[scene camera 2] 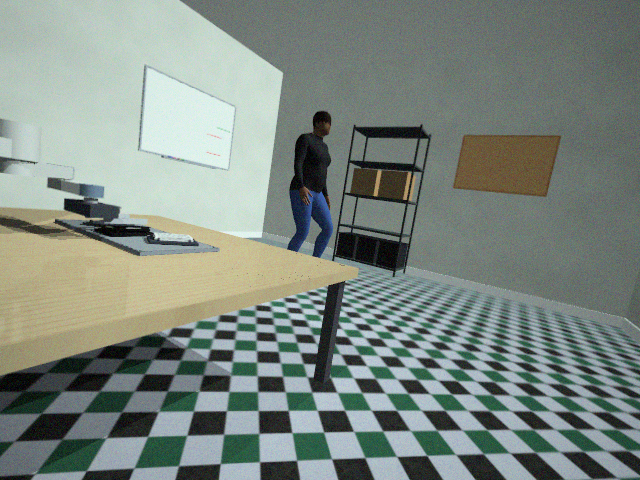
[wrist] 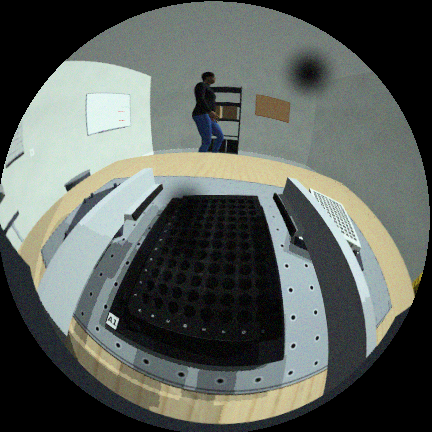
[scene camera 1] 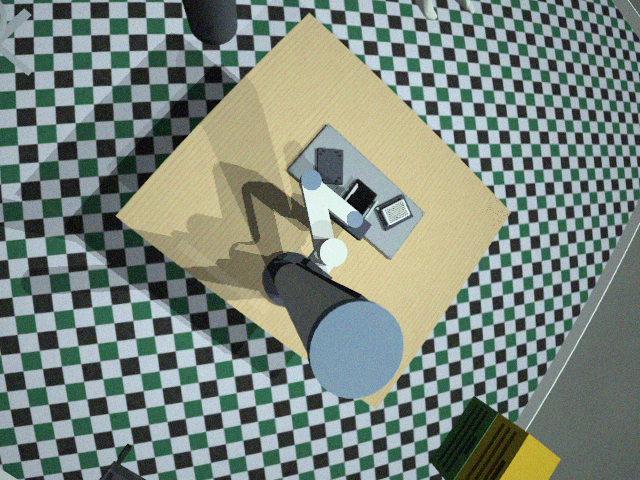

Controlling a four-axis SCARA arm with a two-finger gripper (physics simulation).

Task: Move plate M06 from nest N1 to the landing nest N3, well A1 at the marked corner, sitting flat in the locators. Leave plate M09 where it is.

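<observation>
A black well plate lies in the middle nest and looks level; its seating in the locators is too dark to tell. A white A1 label marks the near left corner. My gripper is open, its fingers above the black plate's two long sides and apart from it. A white plate sits in the nest to the right in the wrist view. A dark nest on the left holds no plate. Plate and nest names are not readable.
The nests stand on a grey perforated base board on a wooden table. The arm's elbow is near the dark nest. A person stands beyond the table by a shelf unit.
</observation>
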